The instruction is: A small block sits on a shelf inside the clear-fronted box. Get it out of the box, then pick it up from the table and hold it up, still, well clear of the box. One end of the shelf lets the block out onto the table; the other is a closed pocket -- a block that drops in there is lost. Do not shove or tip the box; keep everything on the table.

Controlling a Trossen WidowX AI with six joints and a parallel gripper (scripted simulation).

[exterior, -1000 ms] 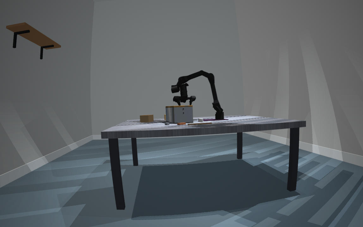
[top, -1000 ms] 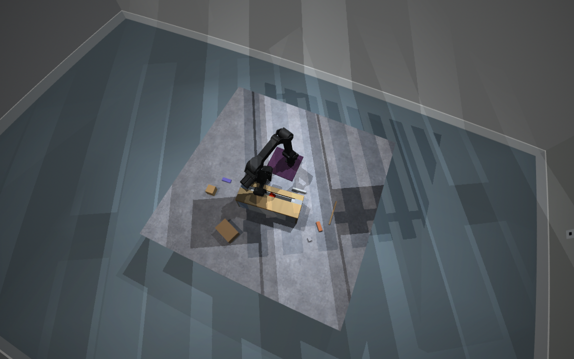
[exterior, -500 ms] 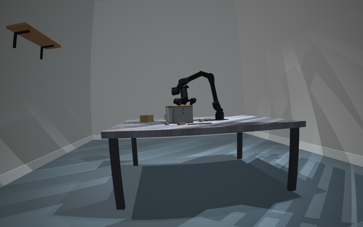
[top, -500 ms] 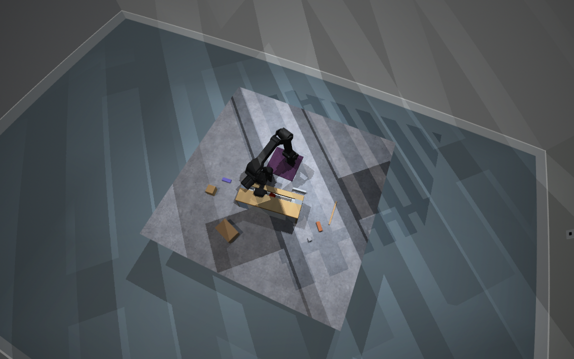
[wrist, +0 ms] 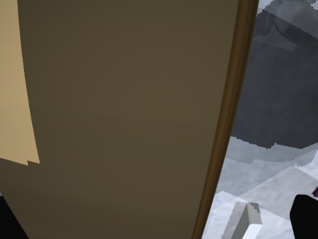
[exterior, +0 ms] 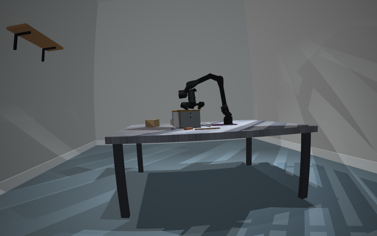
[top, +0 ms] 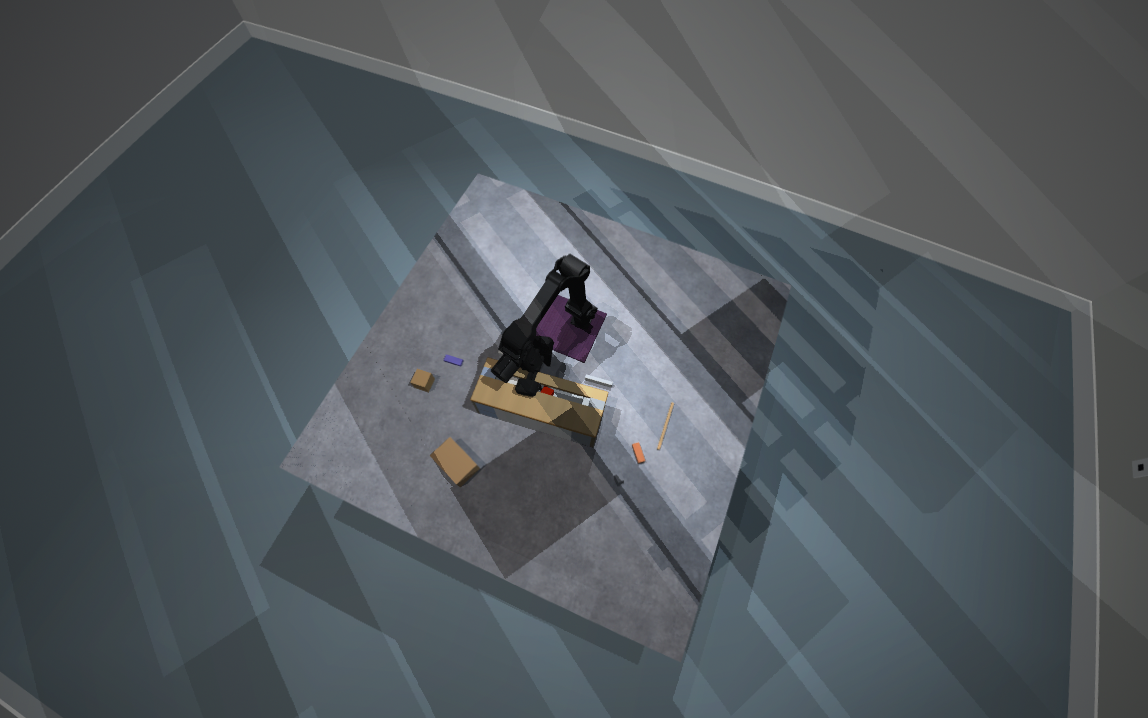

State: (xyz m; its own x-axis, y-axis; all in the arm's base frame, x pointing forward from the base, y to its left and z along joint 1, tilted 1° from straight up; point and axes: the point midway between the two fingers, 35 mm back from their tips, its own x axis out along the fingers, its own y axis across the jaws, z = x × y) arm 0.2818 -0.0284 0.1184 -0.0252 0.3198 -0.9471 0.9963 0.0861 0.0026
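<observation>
Now: gripper tip 40 mm short of the small red block and 30 mm to the right of it. The rest, counted from my gripper tip: small grey cube: 190 mm ahead, 320 mm to the left, 80 mm below; purple piece: 30 mm ahead, 320 mm to the right, 80 mm below; tan box: 330 mm ahead, 150 mm to the right, 60 mm below.
</observation>
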